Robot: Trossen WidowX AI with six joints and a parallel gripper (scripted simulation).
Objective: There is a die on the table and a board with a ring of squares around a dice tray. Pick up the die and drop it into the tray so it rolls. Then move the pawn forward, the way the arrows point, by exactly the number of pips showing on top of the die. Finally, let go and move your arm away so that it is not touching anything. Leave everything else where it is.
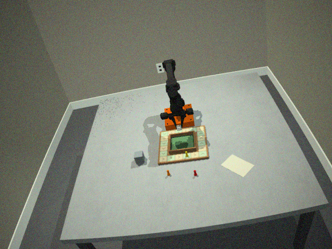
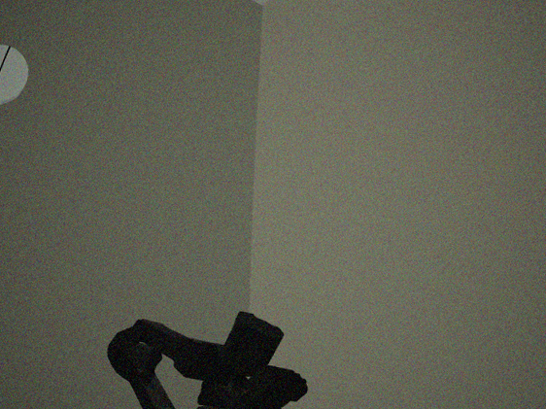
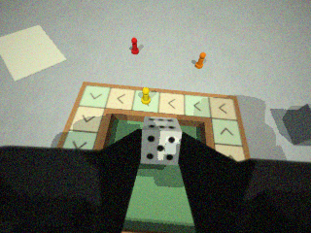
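Now: the white die right at my gripper tip. Also, from my gripper tip: green tray (12 cm below); then orange pawn (23 cm ahead, 11 cm below, 4 cm to the right); then yellow pawn (10 cm below, 10 cm ahead, 4 cm to the left).
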